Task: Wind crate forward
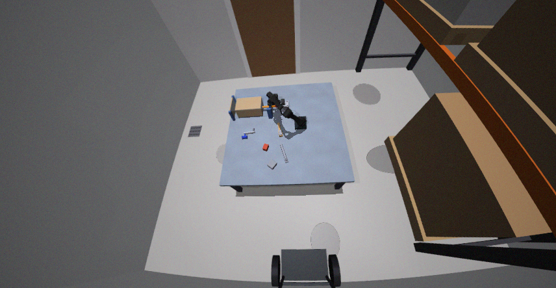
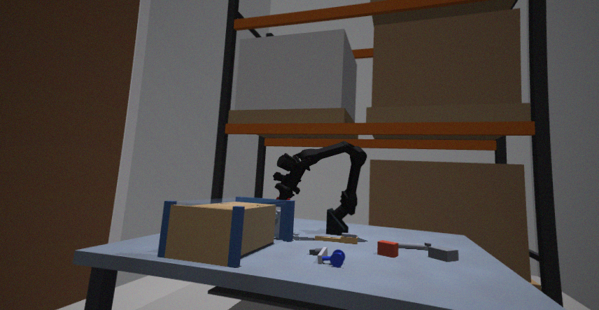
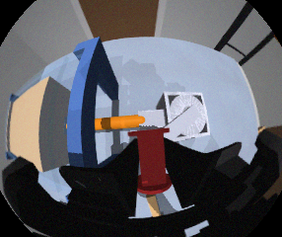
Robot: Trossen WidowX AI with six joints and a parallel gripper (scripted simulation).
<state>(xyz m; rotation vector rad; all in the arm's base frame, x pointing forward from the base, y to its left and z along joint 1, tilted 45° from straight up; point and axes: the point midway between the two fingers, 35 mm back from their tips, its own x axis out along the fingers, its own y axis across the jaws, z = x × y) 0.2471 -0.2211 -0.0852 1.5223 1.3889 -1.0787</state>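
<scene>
My gripper tip is now 30 mm past the winch handle and 30 mm above it. From my gripper tip the other things lie so: blue frame 70 mm ahead, 40 mm to the right, 30 mm below; red knob 20 mm to the left; grey winch 100 mm below, 100 mm behind, 40 mm to the right.
</scene>
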